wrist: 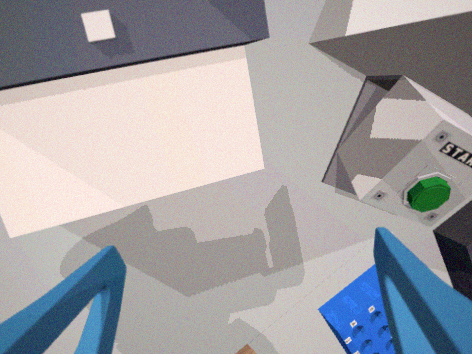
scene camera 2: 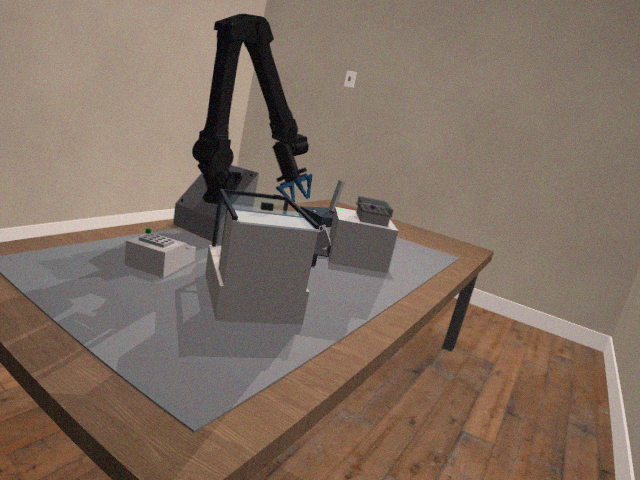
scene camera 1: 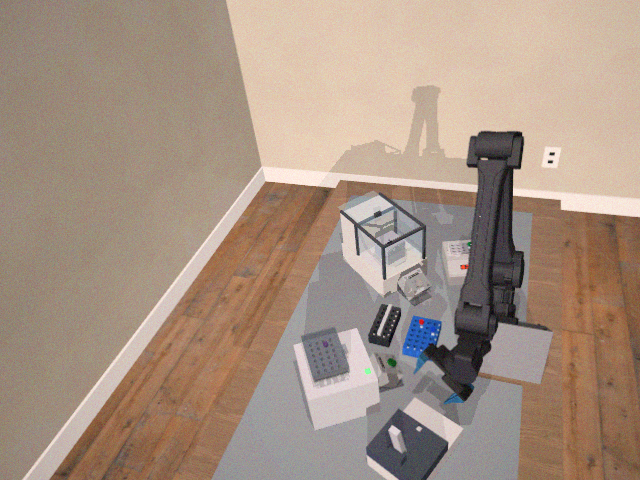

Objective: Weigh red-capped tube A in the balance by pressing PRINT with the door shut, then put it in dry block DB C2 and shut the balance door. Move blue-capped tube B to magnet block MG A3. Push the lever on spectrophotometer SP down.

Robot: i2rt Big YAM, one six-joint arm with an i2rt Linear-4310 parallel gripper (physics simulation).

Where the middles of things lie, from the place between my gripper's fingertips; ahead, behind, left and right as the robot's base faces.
Now: hand 14 cm short of the box with a green button (scene camera 1: pixel 387 369), 9 cm to the left of it and 8 cm above it. Also, from my hand: glass-box balance (scene camera 1: pixel 382 242) 18 cm ahead, 56 cm to the right, 1 cm below.
